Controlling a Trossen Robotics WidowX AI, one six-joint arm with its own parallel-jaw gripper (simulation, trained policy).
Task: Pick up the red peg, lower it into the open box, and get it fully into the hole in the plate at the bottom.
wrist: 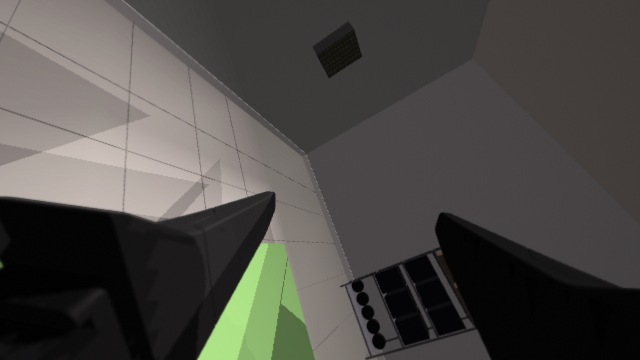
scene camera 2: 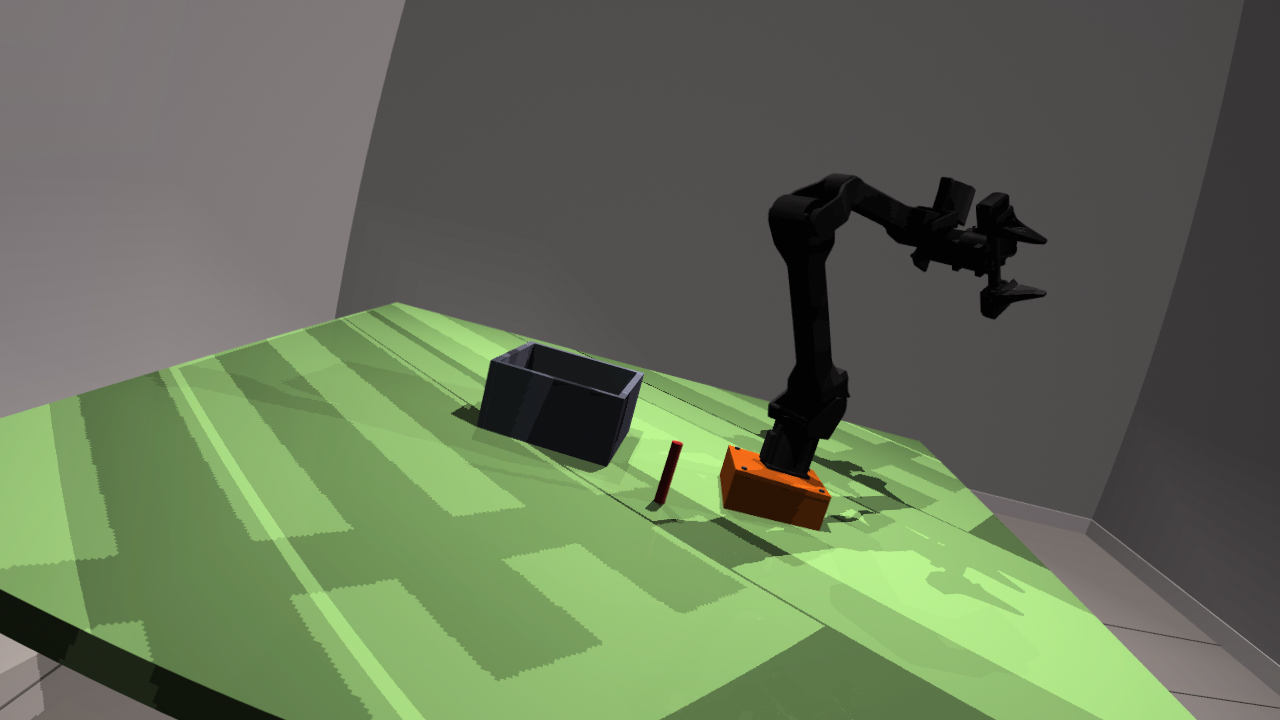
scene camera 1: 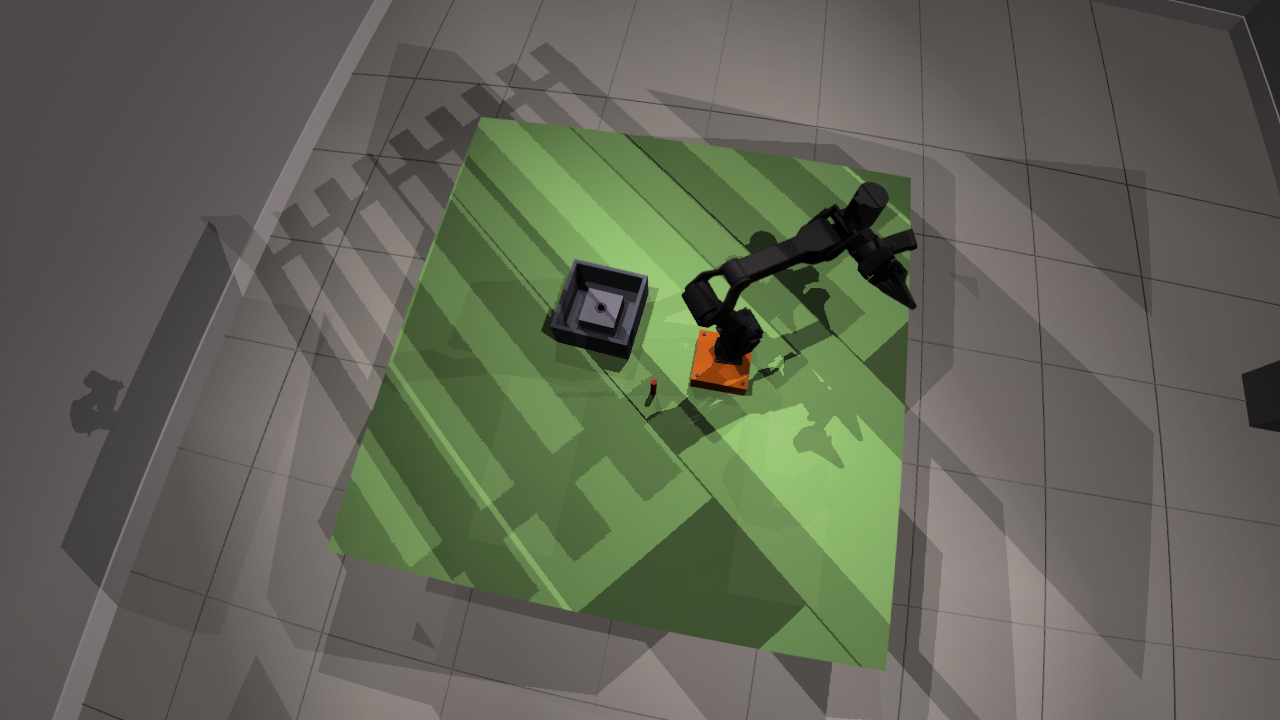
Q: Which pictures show the gripper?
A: The wrist view, scene camera 2 and scene camera 1: all of them.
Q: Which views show the grey plate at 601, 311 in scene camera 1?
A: Scene camera 1 only.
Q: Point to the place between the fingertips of the gripper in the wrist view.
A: At 354, 210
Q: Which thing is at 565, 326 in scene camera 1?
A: A dark box.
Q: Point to a dark box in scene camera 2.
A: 565, 402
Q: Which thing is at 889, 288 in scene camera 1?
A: The gripper.
